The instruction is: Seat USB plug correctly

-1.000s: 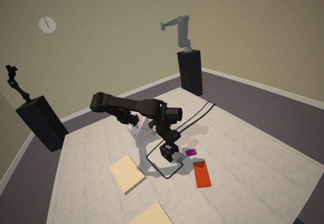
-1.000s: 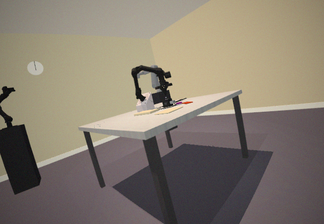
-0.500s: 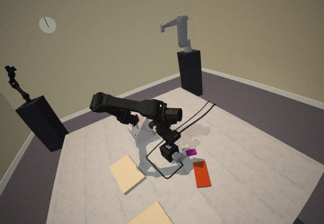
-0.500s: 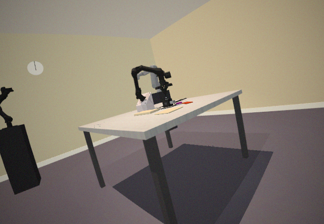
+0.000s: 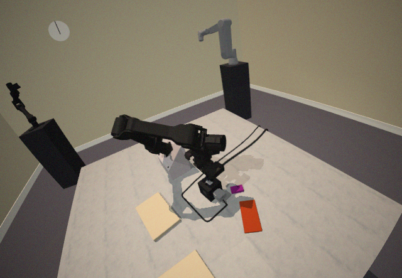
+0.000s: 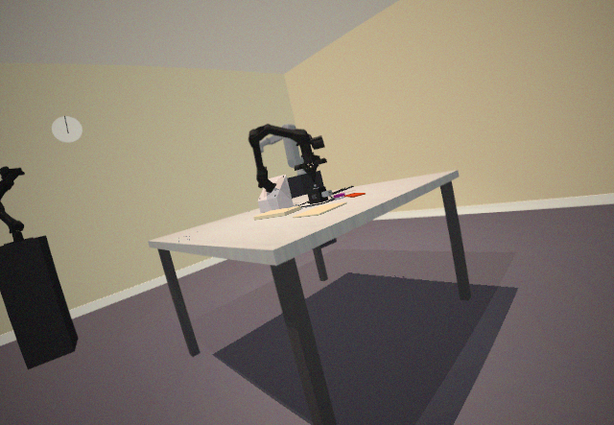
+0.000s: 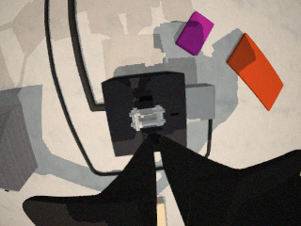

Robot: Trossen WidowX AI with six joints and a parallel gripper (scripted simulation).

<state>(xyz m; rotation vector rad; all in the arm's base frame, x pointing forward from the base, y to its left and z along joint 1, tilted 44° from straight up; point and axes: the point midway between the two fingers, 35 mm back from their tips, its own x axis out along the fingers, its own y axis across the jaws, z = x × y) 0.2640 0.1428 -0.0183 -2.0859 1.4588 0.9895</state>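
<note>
My gripper tip is 2 cm above the USB plug. The rest, counted from my gripper tip: orange card 19 cm ahead, 12 cm below, 9 cm to the left; then purple block 12 cm below, 11 cm to the left, 5 cm ahead.
</note>
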